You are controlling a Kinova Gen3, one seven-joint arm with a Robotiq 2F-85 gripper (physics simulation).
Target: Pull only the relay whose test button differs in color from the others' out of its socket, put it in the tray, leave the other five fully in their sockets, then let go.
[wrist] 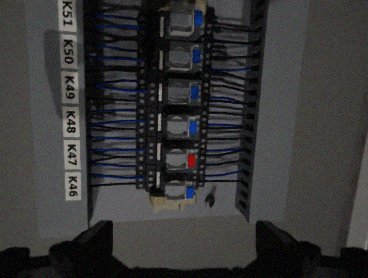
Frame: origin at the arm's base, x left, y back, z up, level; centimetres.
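Seen in the pictures: gripper, fingertip midpoint: (184, 236).
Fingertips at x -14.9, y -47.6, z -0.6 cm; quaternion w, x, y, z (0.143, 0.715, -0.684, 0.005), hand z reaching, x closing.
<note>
A point is followed by its place in that frame.
Six clear relays sit in black sockets in one column in the wrist view. The relay with the red test button (177, 159) @(y -48.3, x -11.9, z -7.5 cm) is second from the bottom, in the row beside the K47 label; its button (191, 160) @(y -49.4, x -11.9, z -7.4 cm) is red. The other relays have blue buttons: the top relay (181, 22) @(y -47.9, x -1.0, z -7.5 cm), the ones below it (179, 57) @(y -47.9, x -3.6, z -7.5 cm) (179, 92) @(y -48.1, x -6.3, z -7.5 cm) (177, 125) @(y -48.1, x -9.0, z -7.5 cm), and the bottom relay (176, 190) @(y -48.3, x -14.7, z -7.5 cm). All six appear seated in their sockets. My gripper (184, 236) @(y -47.6, x -14.9, z -0.6 cm) is open and empty, its fingertips below the column's lower end in the view. The tray does not show.
Labels K51 to K46 run down the left panel (50, 220) @(y -37.6, x -18.3, z -10.0 cm). Black and blue wires run on both sides of the sockets. A slotted wire duct (252, 100) @(y -56.7, x -6.5, z -11.8 cm) stands at the right. A beige end piece (167, 203) and a small dark part (210, 200) @(y -53.7, x -18.2, z -13.4 cm) are near the bottom relay.
</note>
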